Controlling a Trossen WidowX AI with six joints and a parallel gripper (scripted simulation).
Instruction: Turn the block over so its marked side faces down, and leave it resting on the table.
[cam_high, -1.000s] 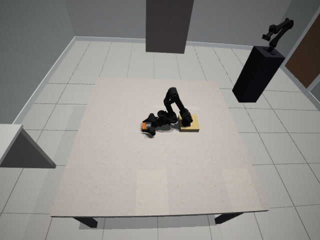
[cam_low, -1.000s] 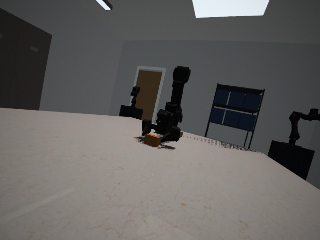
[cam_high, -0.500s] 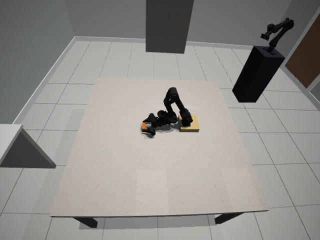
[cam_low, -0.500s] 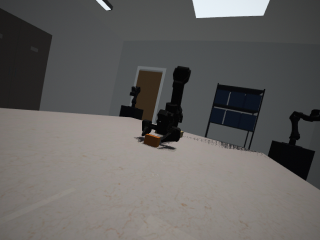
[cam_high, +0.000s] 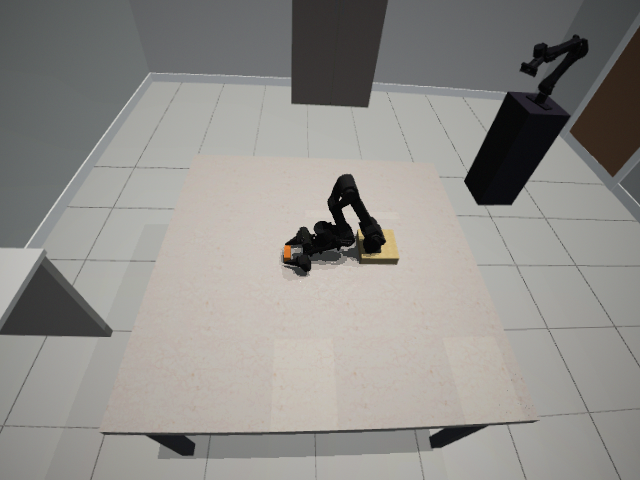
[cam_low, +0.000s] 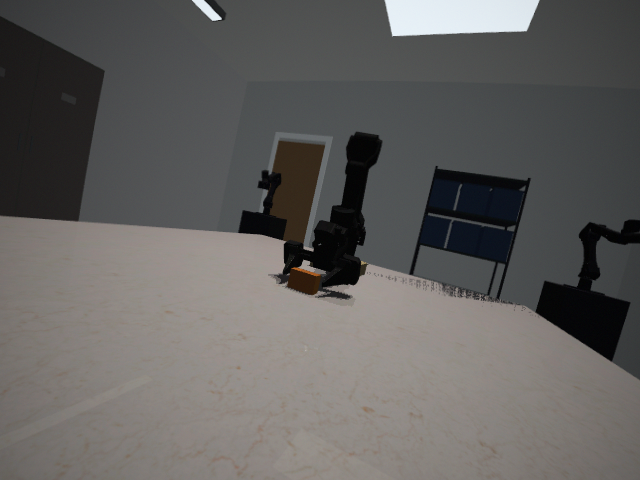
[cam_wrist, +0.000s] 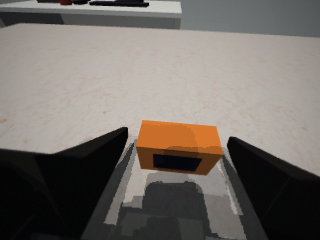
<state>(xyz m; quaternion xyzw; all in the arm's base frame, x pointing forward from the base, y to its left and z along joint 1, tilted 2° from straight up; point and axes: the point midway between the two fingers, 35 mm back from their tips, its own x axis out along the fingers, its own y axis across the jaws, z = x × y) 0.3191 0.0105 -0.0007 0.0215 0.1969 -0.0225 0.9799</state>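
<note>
The block lies 2 cm behind my gripper tip and 1 cm below it.
</note>
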